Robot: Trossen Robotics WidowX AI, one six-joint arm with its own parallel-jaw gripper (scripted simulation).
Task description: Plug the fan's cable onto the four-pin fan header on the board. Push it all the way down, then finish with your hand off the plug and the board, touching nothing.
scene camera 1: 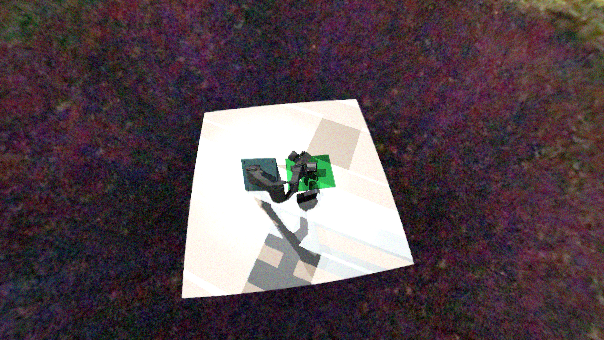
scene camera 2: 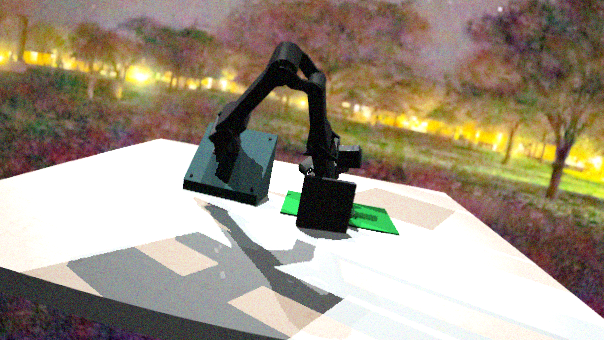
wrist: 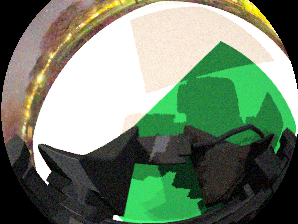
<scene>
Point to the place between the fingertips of my gripper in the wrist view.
At 161, 130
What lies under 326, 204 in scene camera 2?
A black fan.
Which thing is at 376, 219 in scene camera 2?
A green board.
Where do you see a green board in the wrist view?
At 225, 90
</scene>
